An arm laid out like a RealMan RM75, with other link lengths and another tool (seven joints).
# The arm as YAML. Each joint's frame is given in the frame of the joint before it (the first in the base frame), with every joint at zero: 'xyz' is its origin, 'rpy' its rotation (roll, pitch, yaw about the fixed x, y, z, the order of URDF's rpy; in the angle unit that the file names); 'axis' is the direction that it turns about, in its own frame. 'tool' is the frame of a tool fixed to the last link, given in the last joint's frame.
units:
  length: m
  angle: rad
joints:
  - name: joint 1
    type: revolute
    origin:
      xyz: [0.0, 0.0, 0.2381]
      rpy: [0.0, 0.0, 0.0]
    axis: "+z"
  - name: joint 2
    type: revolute
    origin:
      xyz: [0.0, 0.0, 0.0]
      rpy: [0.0, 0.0, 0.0]
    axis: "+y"
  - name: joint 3
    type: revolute
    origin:
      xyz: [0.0, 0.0, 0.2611]
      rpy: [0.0, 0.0, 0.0]
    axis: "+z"
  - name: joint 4
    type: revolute
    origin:
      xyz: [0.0, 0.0, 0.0]
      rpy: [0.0, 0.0, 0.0]
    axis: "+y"
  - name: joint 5
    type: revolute
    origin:
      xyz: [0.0, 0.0, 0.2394]
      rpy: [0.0, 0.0, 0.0]
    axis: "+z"
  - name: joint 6
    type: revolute
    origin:
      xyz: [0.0, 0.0, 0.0]
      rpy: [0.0, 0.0, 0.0]
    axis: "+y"
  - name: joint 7
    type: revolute
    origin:
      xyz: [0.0, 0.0, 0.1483]
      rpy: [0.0, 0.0, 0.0]
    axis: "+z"
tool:
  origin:
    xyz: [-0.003, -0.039, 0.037]
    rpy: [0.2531, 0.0, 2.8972]
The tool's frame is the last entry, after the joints.
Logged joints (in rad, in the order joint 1, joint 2, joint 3, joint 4, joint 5, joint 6, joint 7), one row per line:
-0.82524 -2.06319 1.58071 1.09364 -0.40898 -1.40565 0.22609
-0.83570 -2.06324 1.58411 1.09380 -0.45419 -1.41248 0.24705
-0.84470 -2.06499 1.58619 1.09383 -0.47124 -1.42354 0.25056
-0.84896 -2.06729 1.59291 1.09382 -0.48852 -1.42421 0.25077
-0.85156 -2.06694 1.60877 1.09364 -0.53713 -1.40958 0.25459
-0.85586 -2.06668 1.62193 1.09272 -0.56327 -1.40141 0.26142
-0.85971 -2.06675 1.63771 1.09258 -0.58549 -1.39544 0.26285
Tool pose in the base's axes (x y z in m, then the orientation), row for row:
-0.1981 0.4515 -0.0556 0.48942 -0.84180 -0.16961 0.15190
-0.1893 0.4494 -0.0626 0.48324 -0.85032 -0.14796 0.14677
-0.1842 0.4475 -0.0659 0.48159 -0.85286 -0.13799 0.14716
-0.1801 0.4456 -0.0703 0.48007 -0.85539 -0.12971 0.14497
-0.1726 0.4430 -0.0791 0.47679 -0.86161 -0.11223 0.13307
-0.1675 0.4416 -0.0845 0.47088 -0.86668 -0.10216 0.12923
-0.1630 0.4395 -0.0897 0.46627 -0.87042 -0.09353 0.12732
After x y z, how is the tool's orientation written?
As a quaternion, x y z w.
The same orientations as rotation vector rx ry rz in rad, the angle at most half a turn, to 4 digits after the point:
1.4046 -2.4159 -0.4868
1.3908 -2.4474 -0.4259
1.3858 -2.4541 -0.3971
1.3831 -2.4644 -0.3737
1.3829 -2.4991 -0.3255
1.3687 -2.5193 -0.2970
1.3568 -2.5329 -0.2722

